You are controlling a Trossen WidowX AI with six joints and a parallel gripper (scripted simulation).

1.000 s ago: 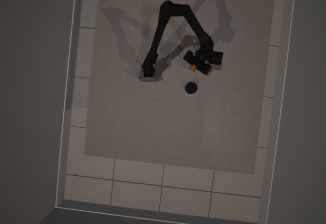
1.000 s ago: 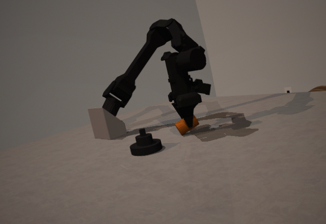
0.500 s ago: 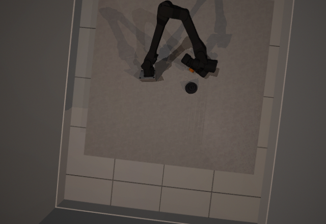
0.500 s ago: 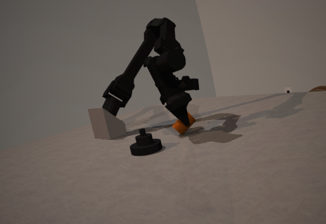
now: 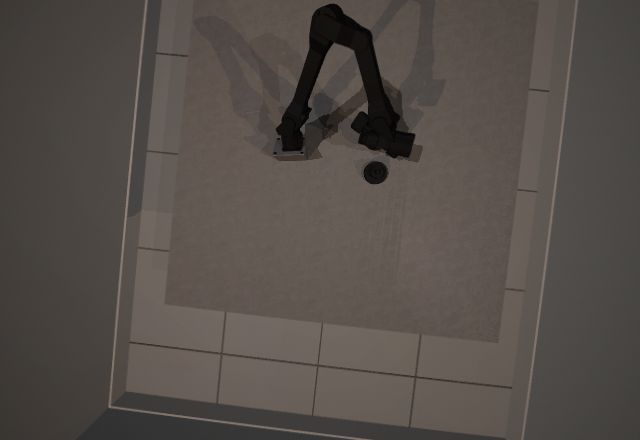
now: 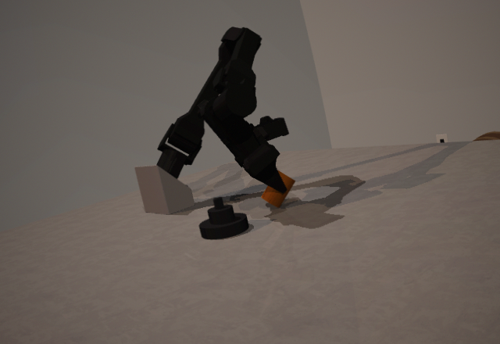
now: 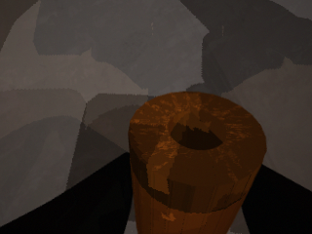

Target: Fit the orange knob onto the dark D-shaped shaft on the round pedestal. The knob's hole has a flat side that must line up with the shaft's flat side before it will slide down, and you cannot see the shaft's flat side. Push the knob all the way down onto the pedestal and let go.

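My gripper tip is now 20 mm past the dark round pedestal and 150 mm to the left of it. Round my gripper tip: orange knob: 10 mm behind, 10 mm to the right.
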